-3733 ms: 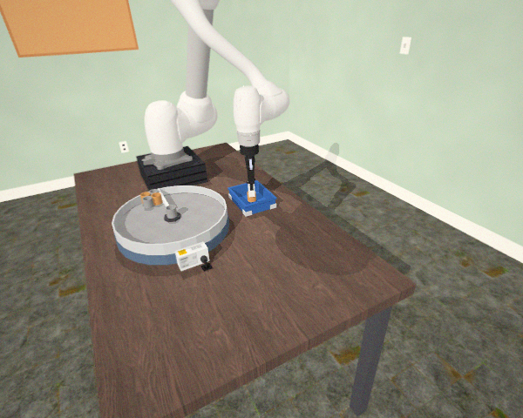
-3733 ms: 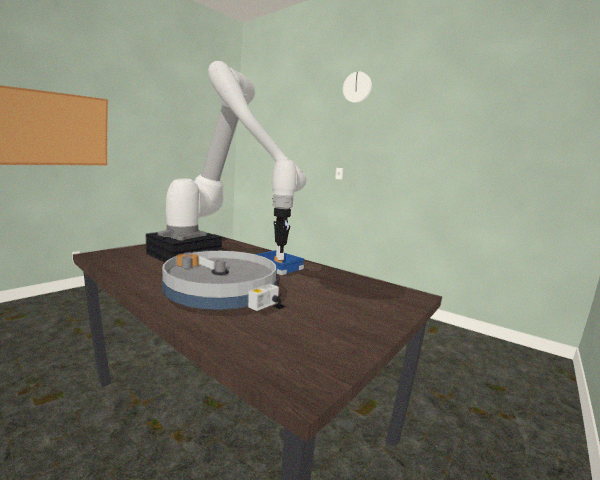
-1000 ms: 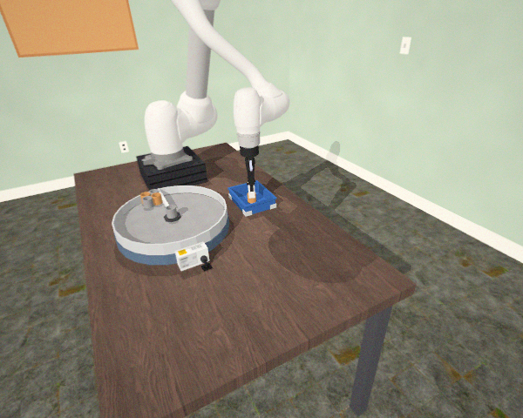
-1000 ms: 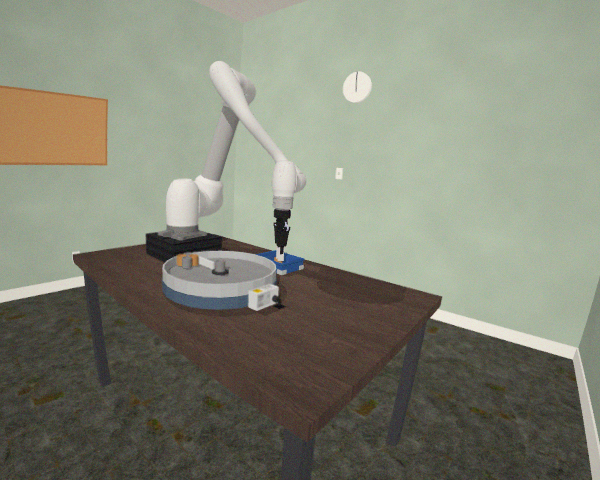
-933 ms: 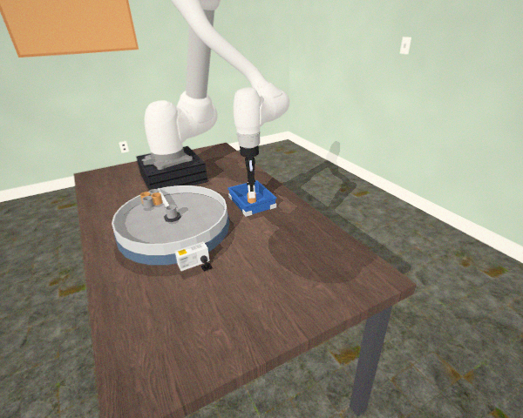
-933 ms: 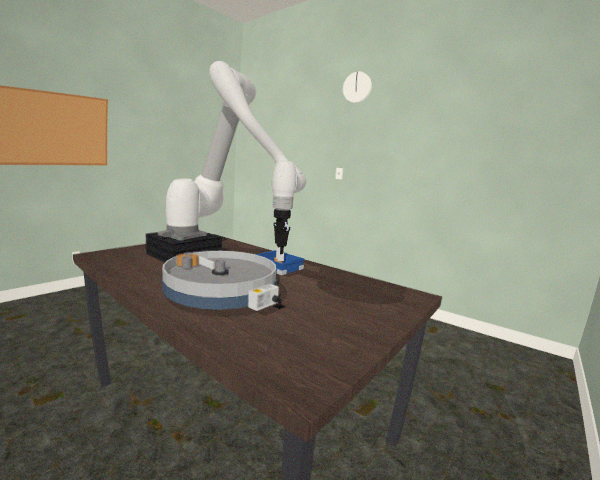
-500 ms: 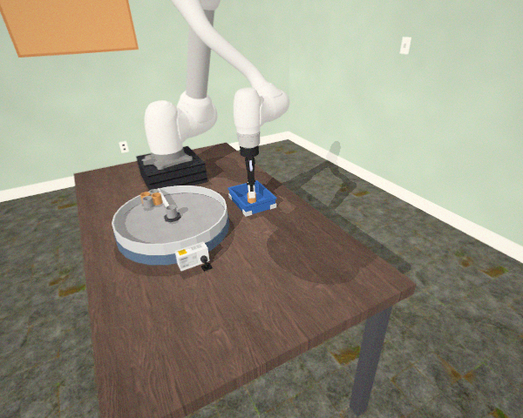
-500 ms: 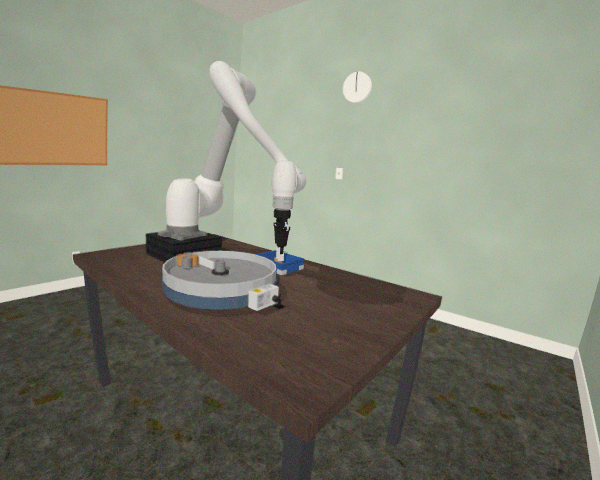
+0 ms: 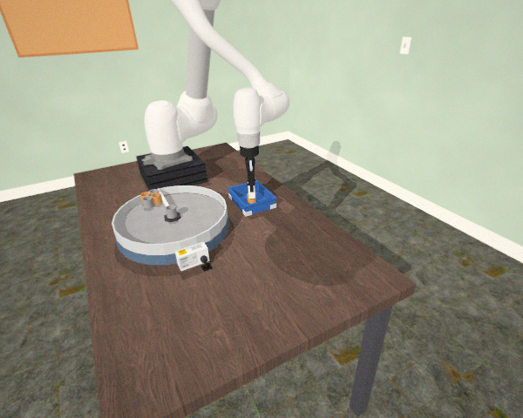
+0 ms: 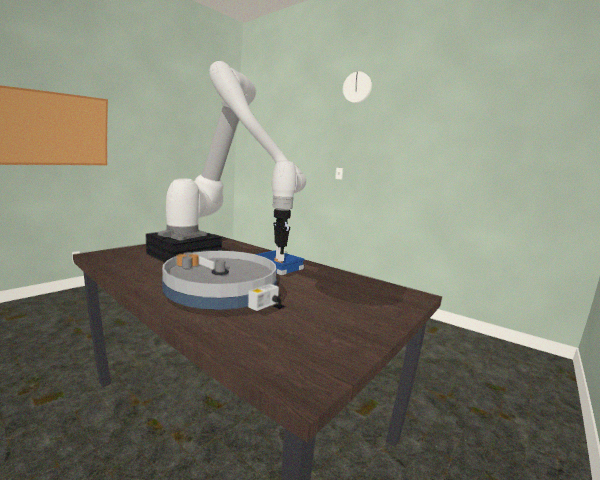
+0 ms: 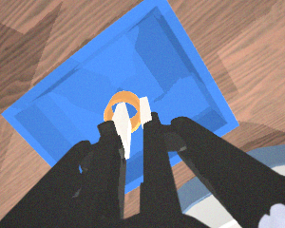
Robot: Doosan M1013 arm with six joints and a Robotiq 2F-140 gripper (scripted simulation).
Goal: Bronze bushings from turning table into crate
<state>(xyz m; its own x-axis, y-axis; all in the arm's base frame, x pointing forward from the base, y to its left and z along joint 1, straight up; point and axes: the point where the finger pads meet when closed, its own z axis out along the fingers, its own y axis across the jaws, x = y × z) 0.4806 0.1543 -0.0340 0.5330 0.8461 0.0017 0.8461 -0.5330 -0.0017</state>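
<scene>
The blue crate lies 10 mm behind my hand, 10 mm to the left of it and 50 mm below it. Round my hand: turning table (50 mm behind, 350 mm to the right, 20 mm below).
</scene>
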